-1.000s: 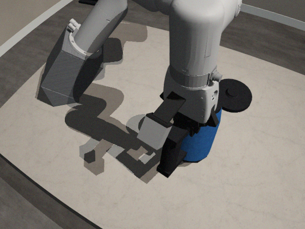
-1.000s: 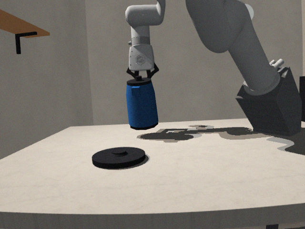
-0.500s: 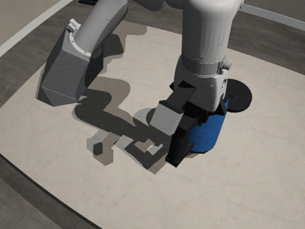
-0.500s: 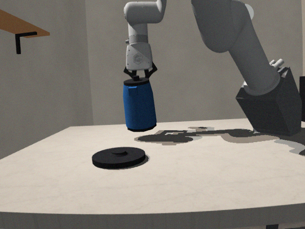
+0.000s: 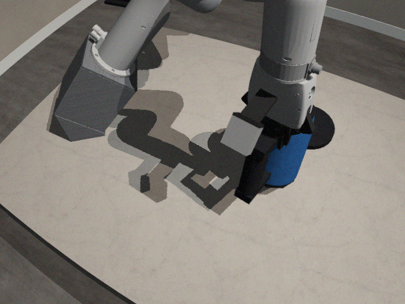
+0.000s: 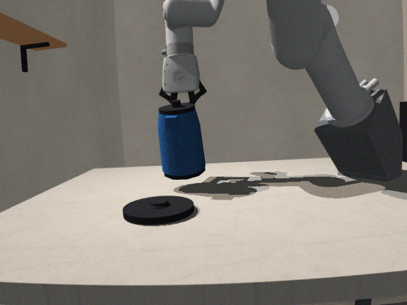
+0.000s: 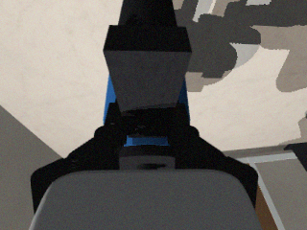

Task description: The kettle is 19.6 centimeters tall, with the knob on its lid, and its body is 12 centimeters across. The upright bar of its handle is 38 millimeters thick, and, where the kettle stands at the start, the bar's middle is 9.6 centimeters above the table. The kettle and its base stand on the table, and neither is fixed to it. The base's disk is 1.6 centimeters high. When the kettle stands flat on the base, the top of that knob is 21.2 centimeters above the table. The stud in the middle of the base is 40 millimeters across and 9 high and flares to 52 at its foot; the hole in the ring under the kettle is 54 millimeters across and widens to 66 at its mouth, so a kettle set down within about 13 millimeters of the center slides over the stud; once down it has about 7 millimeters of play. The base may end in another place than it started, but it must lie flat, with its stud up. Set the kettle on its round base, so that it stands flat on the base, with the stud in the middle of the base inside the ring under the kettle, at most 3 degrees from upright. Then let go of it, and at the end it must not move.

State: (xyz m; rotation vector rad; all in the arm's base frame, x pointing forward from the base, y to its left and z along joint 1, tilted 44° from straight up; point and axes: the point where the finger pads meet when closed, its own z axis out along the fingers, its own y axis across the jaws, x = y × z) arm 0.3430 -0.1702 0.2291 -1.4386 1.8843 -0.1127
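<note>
Right now the blue kettle is 2 cm to the left of my hand and 6 cm below it. The rest, counted from my hand: round black base: 3 cm ahead, 24 cm to the left, 20 cm below.
</note>
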